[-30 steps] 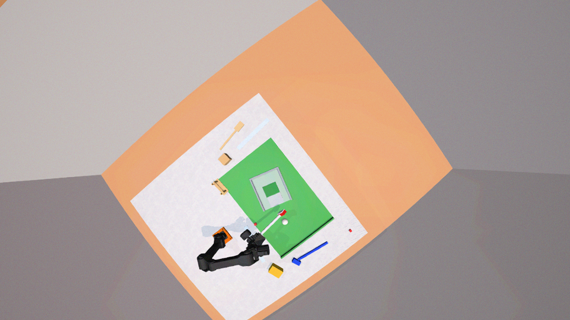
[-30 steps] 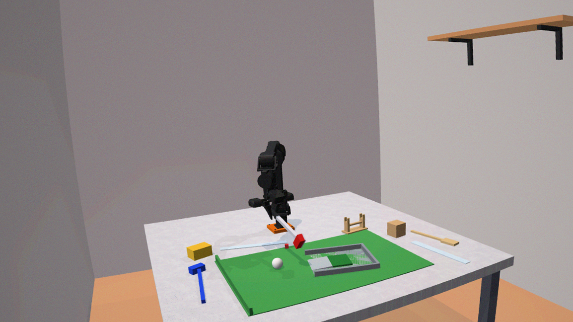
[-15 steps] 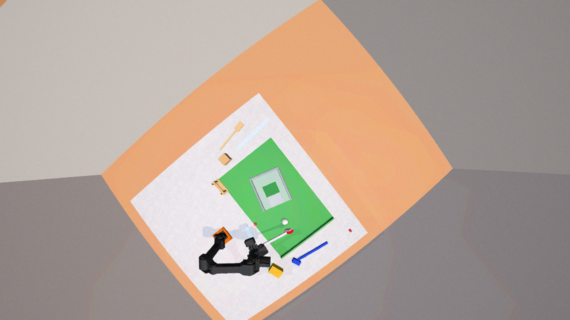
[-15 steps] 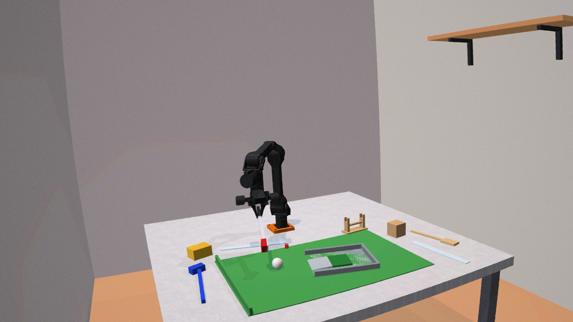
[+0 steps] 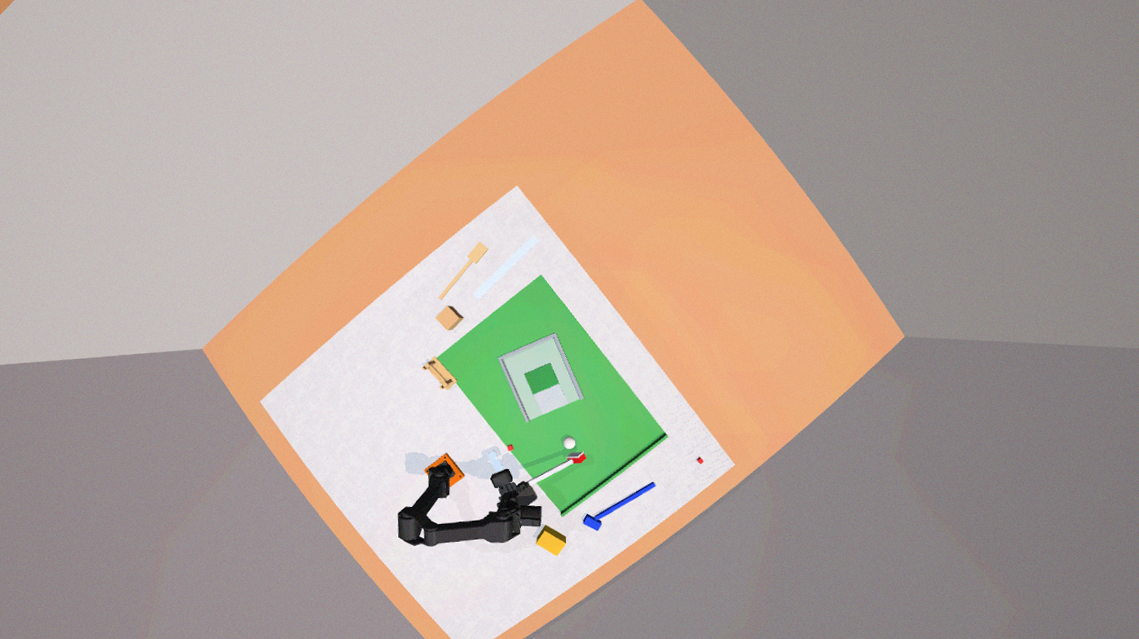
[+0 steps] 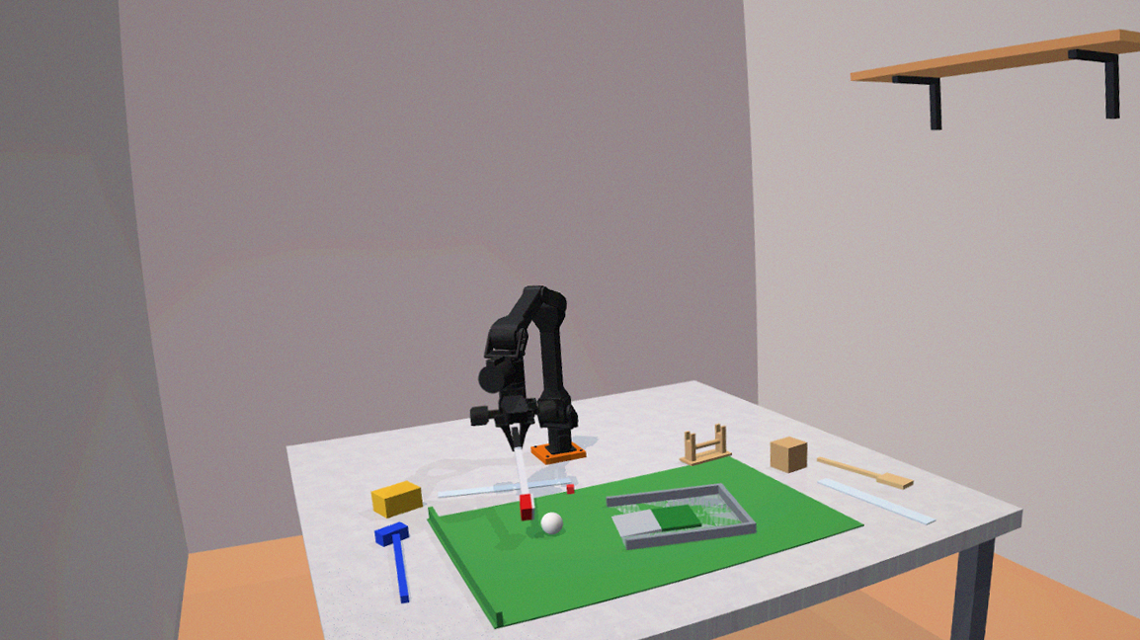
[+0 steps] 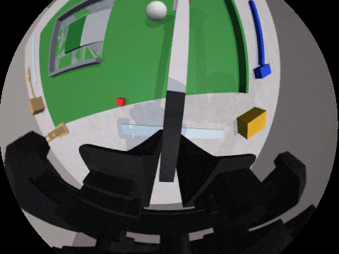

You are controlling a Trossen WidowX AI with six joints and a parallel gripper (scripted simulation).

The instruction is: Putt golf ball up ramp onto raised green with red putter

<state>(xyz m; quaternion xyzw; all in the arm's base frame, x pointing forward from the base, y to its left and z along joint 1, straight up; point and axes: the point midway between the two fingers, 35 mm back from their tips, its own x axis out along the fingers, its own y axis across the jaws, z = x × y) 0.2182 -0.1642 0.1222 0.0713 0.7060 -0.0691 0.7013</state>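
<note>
My gripper tip is now 120 mm short of the red putter, 20 mm to the left of it and 10 mm above it. The rest, counted from my gripper tip: white golf ball (220 mm ahead, 80 mm below); blue putter (230 mm ahead, 300 mm to the right, 90 mm below); yellow block (40 mm behind, 270 mm to the right, 80 mm below).
</note>
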